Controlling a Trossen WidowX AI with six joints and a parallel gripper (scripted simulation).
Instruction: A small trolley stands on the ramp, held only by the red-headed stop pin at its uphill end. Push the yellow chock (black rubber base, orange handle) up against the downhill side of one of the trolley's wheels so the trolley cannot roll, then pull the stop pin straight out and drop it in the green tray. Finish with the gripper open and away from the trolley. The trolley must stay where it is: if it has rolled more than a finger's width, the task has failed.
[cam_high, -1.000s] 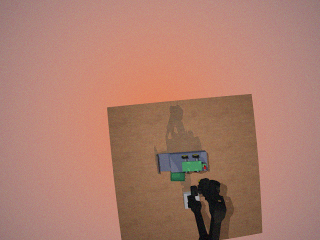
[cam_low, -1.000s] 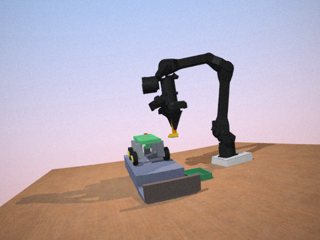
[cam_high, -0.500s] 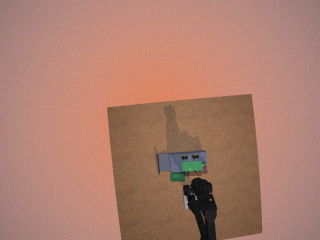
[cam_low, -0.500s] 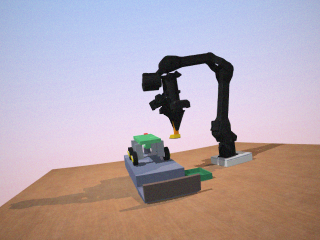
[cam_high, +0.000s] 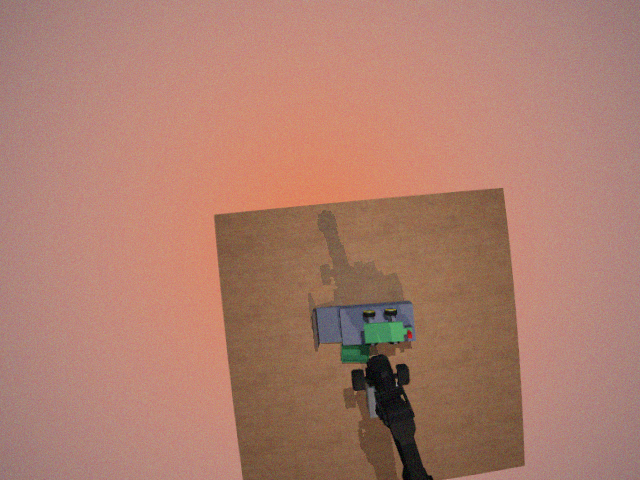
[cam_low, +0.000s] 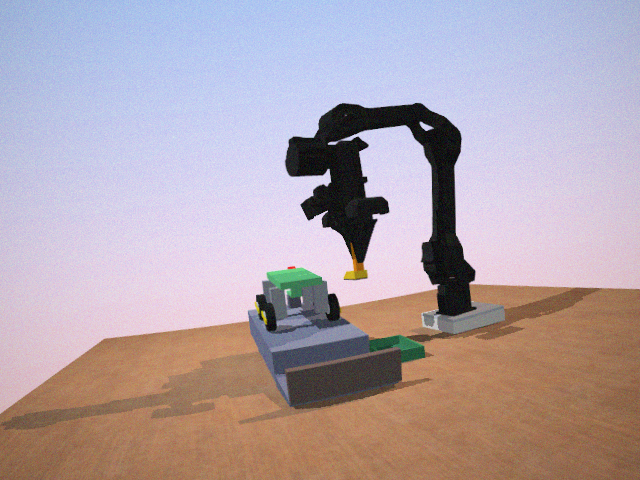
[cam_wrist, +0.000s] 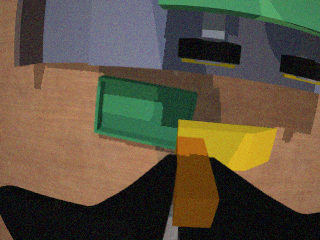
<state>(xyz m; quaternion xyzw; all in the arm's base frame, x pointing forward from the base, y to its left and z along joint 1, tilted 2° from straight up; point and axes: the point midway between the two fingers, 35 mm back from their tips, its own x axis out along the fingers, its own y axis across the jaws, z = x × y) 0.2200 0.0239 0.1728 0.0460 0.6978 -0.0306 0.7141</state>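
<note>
My gripper tip is 160 mm to the left of the stop pin, 70 mm short of it and 30 mm above it. From my gripper tip the other things lie so: grey ramp (120 mm below, 100 mm ahead, 60 mm to the right); yellow chock (20 mm to the right, 10 mm below); trolley (100 mm ahead, 70 mm to the right, 50 mm below).
</note>
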